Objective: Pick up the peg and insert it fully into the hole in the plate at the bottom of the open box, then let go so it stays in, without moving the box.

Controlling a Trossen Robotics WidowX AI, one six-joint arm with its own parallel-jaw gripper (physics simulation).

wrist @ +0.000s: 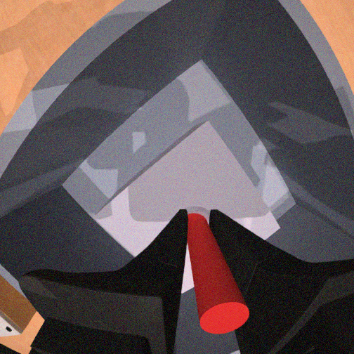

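The red peg [215,270] stands between the fingers of my gripper [197,215], which is shut on it. Its bright red end faces the camera, and its far end points down into the open box. The dark grey box [240,45] surrounds the gripper, with its walls rising on the sides in view. The pale plate [170,175] lies at the bottom of the box, beyond the fingertips. A small grey arc, part of the hole's rim, shows just behind the fingertips at the peg's far end. The fingers and peg hide the rest of the hole, so the peg's depth cannot be told.
The box walls stand close around the fingers, with a lighter grey rim at the upper left and upper right. The orange-brown table top [25,30] shows outside the box. A brown object [15,300] with a white part beside it shows at the lower left edge.
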